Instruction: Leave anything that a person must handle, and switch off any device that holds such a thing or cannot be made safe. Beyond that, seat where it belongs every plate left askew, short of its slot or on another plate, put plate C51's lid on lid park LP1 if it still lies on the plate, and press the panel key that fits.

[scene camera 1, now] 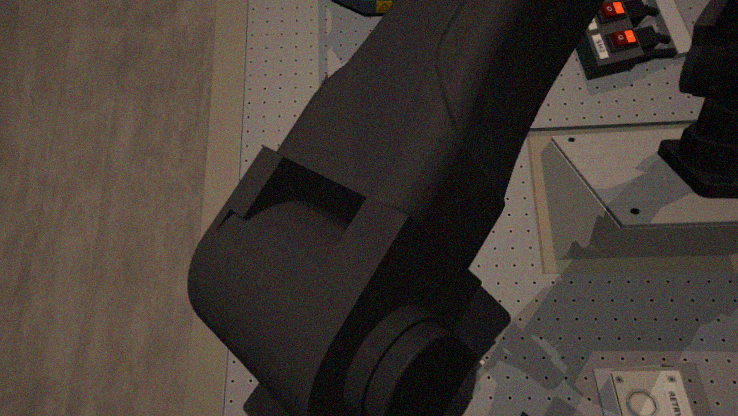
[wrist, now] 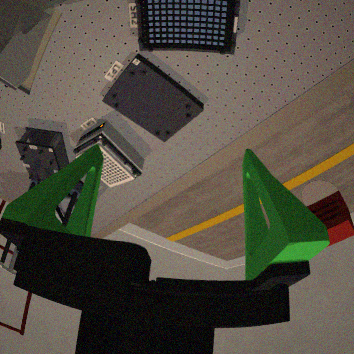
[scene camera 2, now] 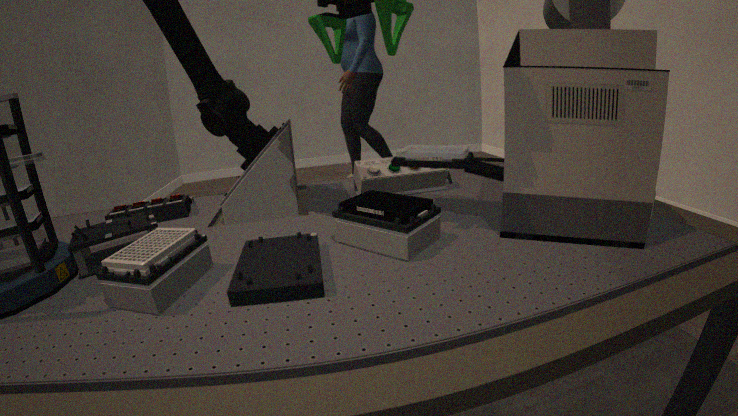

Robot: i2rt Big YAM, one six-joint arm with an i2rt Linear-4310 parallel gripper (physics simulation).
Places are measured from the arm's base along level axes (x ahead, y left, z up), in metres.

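Pixels of known places: gripper, between the fingertips: point(wrist: 169, 152) point(scene camera 2: 362, 59); arm's base, origin of its link: point(scene camera 1: 718, 172) point(scene camera 2: 262, 149).
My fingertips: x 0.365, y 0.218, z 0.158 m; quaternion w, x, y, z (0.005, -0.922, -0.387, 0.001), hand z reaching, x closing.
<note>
Ahead of a thing's pixels: the offset from my fingertips to its middle. "*": to the spot under its first point.
My gripper point(scene camera 2: 364, 57) point(wrist: 169, 152) is open and empty, high above the table. A white gridded plate {dx +0.062, dy -0.326, dz -0.225 m} point(scene camera 2: 152, 248) point(wrist: 117, 167) lies on shaker SH1 {* dx +0.091, dy -0.283, dz -0.262 m} point(scene camera 2: 178, 279), where a small orange light shows in the wrist view; I cannot tell if the plate is fully seated. A dark plate with blue wells {dx -0.024, dy +0.025, dz -0.225 m} point(scene camera 2: 387, 206) point(wrist: 187, 25) is on shaker SH2 {* dx +0.016, dy -0.005, dz -0.260 m} point(scene camera 2: 372, 237). Lid park LP1 {dx +0.047, dy -0.145, dz -0.270 m} point(scene camera 2: 279, 263) point(wrist: 152, 97) is a dark block with corner pins and no lid on it. The switch strip {* dx -0.282, dy -0.431, dz -0.247 m} point(scene camera 1: 594, 56) point(scene camera 2: 173, 209) has red switches, two lit orange in scene camera 1. The key panel {dx -0.316, dy +0.117, dz -0.245 m} point(scene camera 2: 403, 180) is partly hidden by a dark arm-like part.
My arm point(scene camera 1: 335, 268) covers much of scene camera 1. A dark stand point(scene camera 2: 111, 235) point(wrist: 42, 147) is beside SH1. A blue-based device {* dx +0.073, dy -0.537, dz -0.265 m} point(scene camera 2: 46, 284) stands at the left, a tall pale cabinet {dx -0.006, dy +0.369, dz -0.059 m} point(scene camera 2: 578, 155) at the right. A person point(scene camera 2: 364, 51) in blue stands behind the table.
</note>
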